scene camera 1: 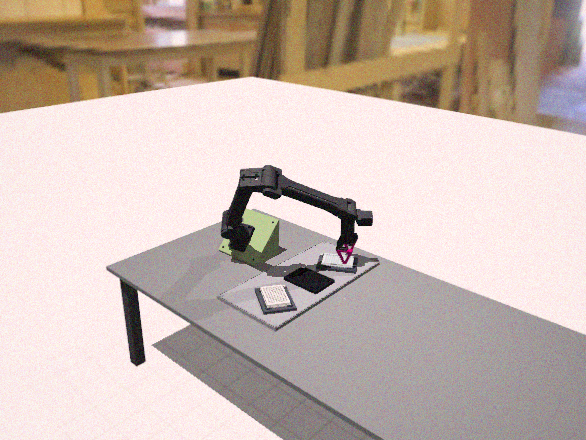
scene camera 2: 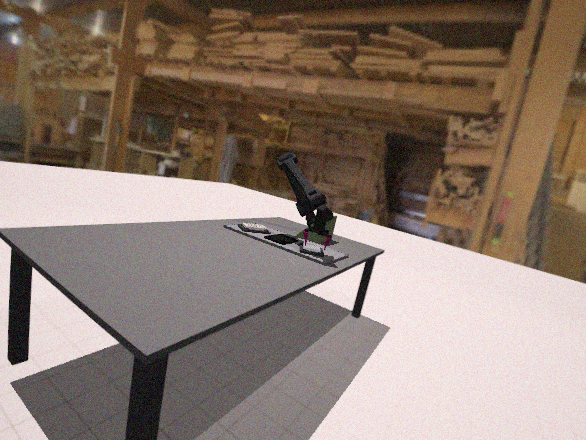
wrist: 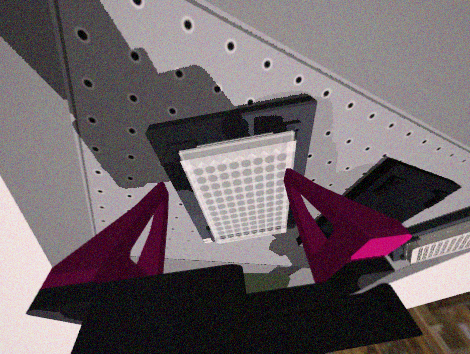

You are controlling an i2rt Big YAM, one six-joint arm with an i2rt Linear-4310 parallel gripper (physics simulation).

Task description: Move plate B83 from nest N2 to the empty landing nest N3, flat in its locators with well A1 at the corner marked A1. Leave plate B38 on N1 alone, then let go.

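My gripper [scene camera 1: 345,261] [scene camera 2: 316,246] [wrist: 226,180] is open, its magenta fingers pointing down around a white well plate [scene camera 1: 331,260] [scene camera 2: 313,245] [wrist: 240,195]. In the wrist view the left fingertip shows a gap to the plate; the right one overlaps its right edge, and contact cannot be told. This plate sits on a dark nest [scene camera 1: 341,269] [wrist: 306,117] at one end of the board. The empty black nest [scene camera 1: 309,280] [scene camera 2: 281,239] [wrist: 407,187] is in the middle. A second well plate [scene camera 1: 274,296] [scene camera 2: 252,227] [wrist: 445,245] sits on the far-end nest [scene camera 1: 280,310]. Plate names, nest numbers and A1 marks are not legible.
The nests stand on a light perforated board [scene camera 1: 240,296] [wrist: 200,45] on the grey table [scene camera 1: 425,360] [scene camera 2: 175,280]. The green wedge-shaped arm mount [scene camera 1: 262,232] stands behind the board. The arm reaches over from it.
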